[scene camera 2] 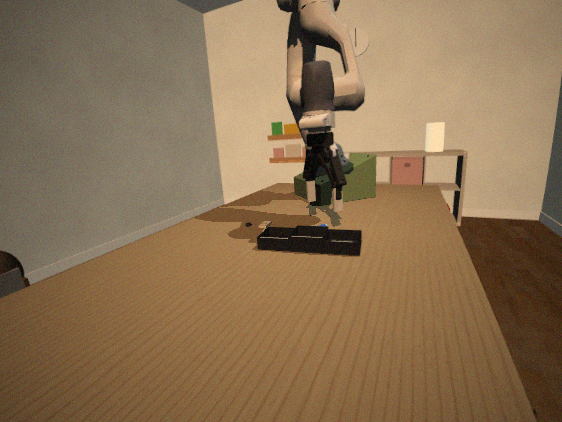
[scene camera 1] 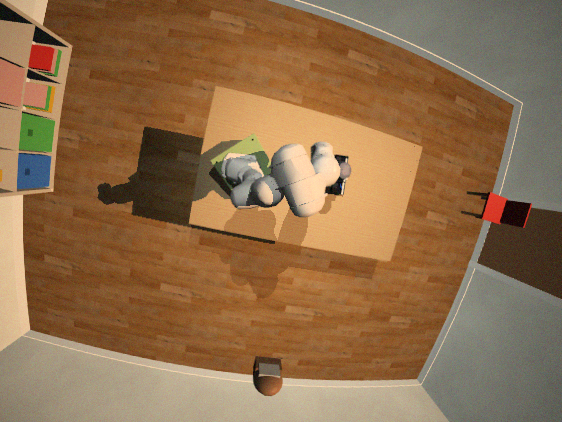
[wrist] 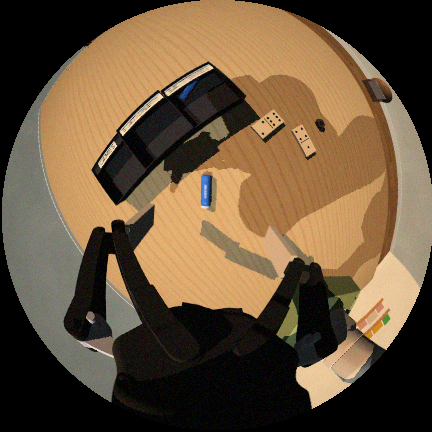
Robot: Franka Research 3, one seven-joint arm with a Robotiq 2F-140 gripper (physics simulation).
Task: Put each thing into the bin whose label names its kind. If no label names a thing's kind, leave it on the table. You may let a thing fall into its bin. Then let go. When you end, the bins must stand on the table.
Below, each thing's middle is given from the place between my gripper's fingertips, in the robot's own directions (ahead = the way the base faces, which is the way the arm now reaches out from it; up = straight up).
My gripper is now 15 cm short of the three joined black bins (scene camera 2: pixel 310 239), 1 cm to the right of it and 5 cm above it.
